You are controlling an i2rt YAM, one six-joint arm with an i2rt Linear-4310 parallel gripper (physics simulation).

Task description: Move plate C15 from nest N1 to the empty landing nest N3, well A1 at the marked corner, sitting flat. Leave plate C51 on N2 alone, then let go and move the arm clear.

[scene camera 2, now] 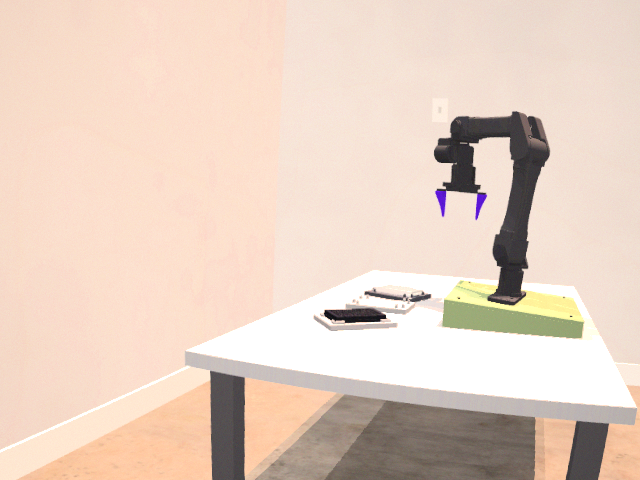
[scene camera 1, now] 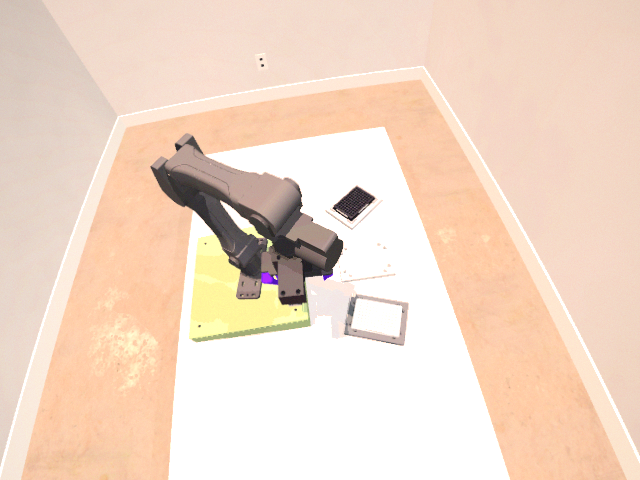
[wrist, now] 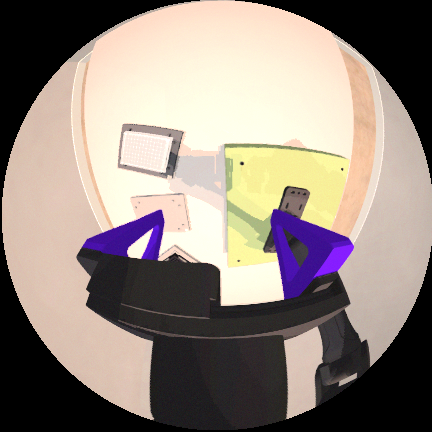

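A white plate (scene camera 1: 376,317) (scene camera 2: 398,290) (wrist: 146,151) lies on the dark grey nest (scene camera 1: 404,324) (scene camera 2: 424,296) (wrist: 177,142) and looks level. A black plate (scene camera 1: 355,202) (scene camera 2: 355,314) (wrist: 175,258) lies on a white nest (scene camera 1: 352,224) (scene camera 2: 356,325) and is mostly hidden in the wrist view. Between them a pale nest (scene camera 1: 367,263) (scene camera 2: 379,304) (wrist: 162,205) with small corner pegs holds no plate. Plate names, nest names and the A1 corner are not legible. My gripper (scene camera 1: 298,277) (scene camera 2: 459,217) (wrist: 217,214) is open and empty, high above the table and apart from both plates.
The arm stands on a yellow-green base block (scene camera 1: 227,310) (scene camera 2: 511,322) (wrist: 250,175), beside the nests on the white table (scene camera 1: 310,413) (scene camera 2: 413,361). The arm's shadow falls between the block and the dark grey nest. Walls stand around the table.
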